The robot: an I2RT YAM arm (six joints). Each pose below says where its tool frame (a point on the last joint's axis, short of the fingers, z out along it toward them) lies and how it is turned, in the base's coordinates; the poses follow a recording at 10 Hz.
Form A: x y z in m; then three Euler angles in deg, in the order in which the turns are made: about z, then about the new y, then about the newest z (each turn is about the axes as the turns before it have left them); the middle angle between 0 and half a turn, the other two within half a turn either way.
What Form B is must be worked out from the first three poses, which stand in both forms.
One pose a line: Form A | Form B
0.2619 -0.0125 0.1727 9.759 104.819 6.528 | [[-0.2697 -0.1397 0.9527 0.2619], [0.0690 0.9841 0.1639 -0.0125], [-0.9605 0.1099 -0.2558 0.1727], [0 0 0 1]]
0.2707 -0.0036 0.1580 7.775 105.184 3.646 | [[-0.2676 -0.1185 0.9562 0.2707], [0.0276 0.9911 0.1306 -0.0036], [-0.9631 0.0614 -0.2619 0.1580], [0 0 0 1]]
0.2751 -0.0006 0.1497 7.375 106.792 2.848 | [[-0.2925 -0.1140 0.9494 0.2751], [0.0122 0.9923 0.1229 -0.0006], [-0.9562 0.0476 -0.2889 0.1497], [0 0 0 1]]
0.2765 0.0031 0.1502 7.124 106.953 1.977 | [[-0.2934 -0.1140 0.9492 0.2765], [-0.0019 0.9929 0.1186 0.0031], [-0.9560 0.0330 -0.2916 0.1502], [0 0 0 1]]
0.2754 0.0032 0.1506 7.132 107.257 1.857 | [[-0.2982 -0.1146 0.9476 0.2754], [-0.0047 0.9929 0.1186 0.0032], [-0.9545 0.0309 -0.2967 0.1506], [0 0 0 1]]
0.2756 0.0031 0.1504 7.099 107.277 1.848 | [[-0.2985 -0.1140 0.9476 0.2756], [-0.0047 0.9930 0.1180 0.0031], [-0.9544 0.0308 -0.2970 0.1504], [0 0 0 1]]
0.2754 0.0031 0.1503 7.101 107.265 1.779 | [[-0.2982 -0.1144 0.9476 0.2754], [-0.0059 0.9930 0.1180 0.0031], [-0.9545 0.0296 -0.2968 0.1503], [0 0 0 1]]
